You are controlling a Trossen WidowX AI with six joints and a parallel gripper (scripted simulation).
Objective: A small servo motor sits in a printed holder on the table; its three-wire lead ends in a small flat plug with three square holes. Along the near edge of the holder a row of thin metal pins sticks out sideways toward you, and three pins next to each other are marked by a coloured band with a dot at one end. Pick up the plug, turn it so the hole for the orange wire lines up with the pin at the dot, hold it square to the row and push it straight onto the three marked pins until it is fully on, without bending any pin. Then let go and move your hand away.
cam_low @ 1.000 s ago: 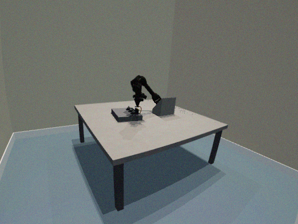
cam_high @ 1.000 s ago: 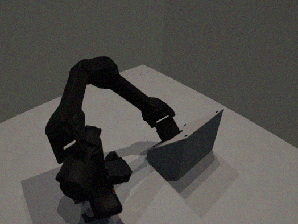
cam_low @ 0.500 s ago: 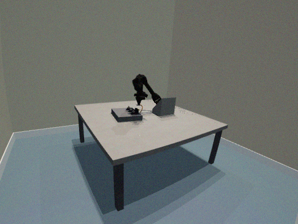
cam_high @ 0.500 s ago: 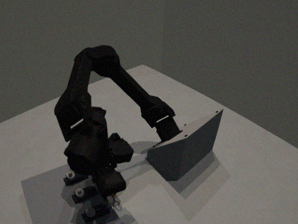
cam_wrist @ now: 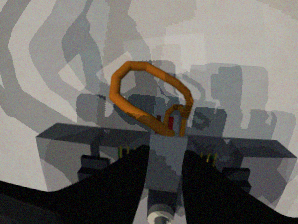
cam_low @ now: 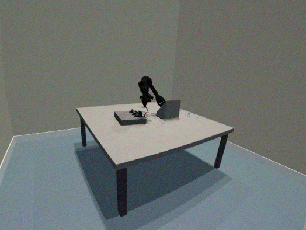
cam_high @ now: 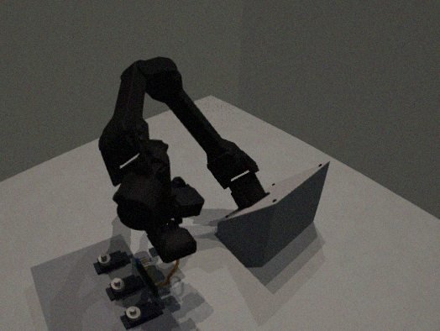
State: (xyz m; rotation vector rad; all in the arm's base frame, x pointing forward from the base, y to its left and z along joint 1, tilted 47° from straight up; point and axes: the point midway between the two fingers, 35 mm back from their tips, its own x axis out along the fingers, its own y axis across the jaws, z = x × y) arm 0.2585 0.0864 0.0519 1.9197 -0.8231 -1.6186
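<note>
The blue mark is 4 cm ahead of my gripper tip, 3 cm to the right of it and 5 cm below it. Also, from my gripper tip: grey holder: 20 cm ahead, 1 cm to the right, 10 cm below.
</note>
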